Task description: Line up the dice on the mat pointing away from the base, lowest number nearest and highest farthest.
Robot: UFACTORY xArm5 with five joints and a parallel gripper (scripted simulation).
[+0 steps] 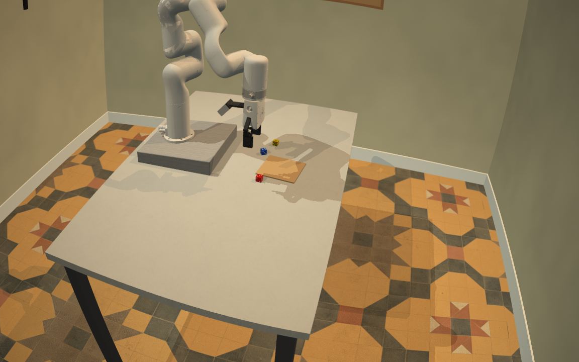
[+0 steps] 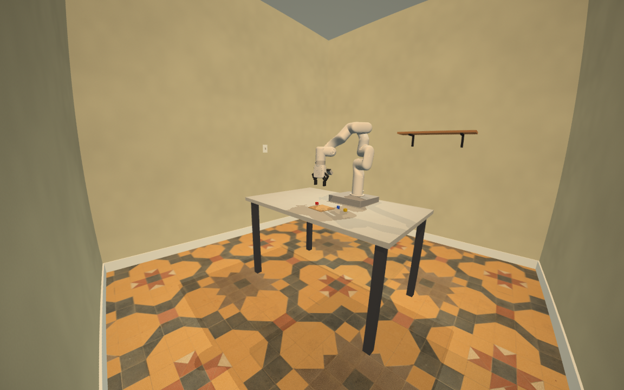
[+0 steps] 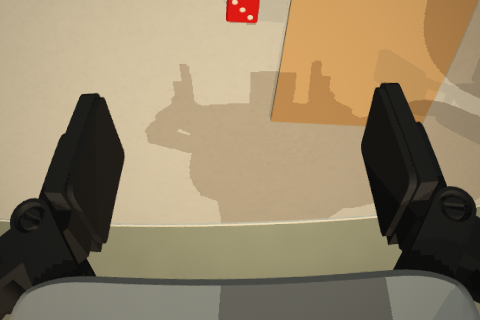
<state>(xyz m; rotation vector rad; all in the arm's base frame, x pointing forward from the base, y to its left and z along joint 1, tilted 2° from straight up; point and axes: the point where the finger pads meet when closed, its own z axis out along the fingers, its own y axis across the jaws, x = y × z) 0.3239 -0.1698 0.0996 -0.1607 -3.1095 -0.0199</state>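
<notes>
The red die is 3 cm ahead of my hand and 15 cm below it. Also, from my hand: blue die: 2 cm ahead, 18 cm to the left, 15 cm below; yellow die: 5 cm ahead, 26 cm to the left, 15 cm below; mat: 10 cm ahead, 9 cm to the left, 16 cm below.
</notes>
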